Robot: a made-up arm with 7 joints. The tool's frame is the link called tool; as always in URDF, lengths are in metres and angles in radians.
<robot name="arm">
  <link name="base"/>
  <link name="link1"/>
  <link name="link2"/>
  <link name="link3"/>
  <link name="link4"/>
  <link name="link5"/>
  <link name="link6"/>
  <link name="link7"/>
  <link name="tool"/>
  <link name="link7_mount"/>
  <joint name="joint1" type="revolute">
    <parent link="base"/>
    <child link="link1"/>
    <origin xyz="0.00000 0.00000 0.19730" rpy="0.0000 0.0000 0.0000"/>
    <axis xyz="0 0 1"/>
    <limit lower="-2.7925" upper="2.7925" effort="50" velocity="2.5"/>
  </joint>
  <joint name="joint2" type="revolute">
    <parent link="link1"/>
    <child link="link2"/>
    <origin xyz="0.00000 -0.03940 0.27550" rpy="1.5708 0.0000 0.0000"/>
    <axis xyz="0 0 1"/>
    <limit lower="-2.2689" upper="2.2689" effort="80" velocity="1"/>
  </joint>
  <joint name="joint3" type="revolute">
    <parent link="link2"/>
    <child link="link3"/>
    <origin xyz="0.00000 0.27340 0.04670" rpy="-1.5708 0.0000 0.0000"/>
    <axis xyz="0 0 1"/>
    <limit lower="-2.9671" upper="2.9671" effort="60" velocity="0.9"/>
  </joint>
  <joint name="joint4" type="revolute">
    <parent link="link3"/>
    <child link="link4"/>
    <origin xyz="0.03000 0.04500 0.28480" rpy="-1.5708 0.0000 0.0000"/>
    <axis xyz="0 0 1"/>
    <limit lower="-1.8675" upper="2.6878" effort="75" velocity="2.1"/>
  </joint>
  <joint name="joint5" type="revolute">
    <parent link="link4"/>
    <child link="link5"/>
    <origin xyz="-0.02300 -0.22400 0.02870" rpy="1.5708 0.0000 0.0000"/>
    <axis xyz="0 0 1"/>
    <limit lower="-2.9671" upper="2.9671" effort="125" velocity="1.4"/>
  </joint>
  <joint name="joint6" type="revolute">
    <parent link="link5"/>
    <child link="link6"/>
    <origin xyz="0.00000 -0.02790 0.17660" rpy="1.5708 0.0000 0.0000"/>
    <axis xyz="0 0 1"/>
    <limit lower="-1.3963" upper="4.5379" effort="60" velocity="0.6"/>
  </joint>
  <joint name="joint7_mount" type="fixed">
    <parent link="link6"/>
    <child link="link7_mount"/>
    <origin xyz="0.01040 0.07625 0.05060" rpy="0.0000 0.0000 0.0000"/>
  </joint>
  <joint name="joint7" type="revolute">
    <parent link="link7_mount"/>
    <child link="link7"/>
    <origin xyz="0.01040 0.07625 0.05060" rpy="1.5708 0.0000 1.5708"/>
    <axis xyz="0 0 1"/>
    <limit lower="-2.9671" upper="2.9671" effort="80" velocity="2.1"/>
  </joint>
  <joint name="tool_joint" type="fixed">
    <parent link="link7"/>
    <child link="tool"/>
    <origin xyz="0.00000 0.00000 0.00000" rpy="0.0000 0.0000 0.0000"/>
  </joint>
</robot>
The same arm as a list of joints. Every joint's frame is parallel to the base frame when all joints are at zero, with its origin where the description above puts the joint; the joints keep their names.
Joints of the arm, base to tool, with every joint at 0 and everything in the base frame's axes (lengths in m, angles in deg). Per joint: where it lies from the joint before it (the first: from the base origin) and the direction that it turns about. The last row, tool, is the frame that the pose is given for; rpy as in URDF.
joint1: axis 0 0 1 origin 0.0000 0.0000 0.1973
joint2: axis 0 -1 0 origin 0.0000 -0.0394 0.2755
joint3: axis 0 0 1 origin 0.0000 -0.0467 0.2734
joint4: axis 0 1 0 origin 0.0300 0.0450 0.2848
joint5: axis 0 0 1 origin -0.0230 0.0287 0.2240
joint6: axis 0 -1 0 origin 0.0000 -0.0279 0.1766
joint7: axis 1 0 0 origin 0.0208 -0.1012 0.1525
tool: origin 0.0000 0.0000 0.0000 rpy -180.00 -90.00 0.00
Joint limits (deg, base to tool): -160.00..160.00 -130.00..130.00 -170.00..170.00 -107.00..154.00 -170.00..170.00 -80.00..260.00 -170.00..170.00

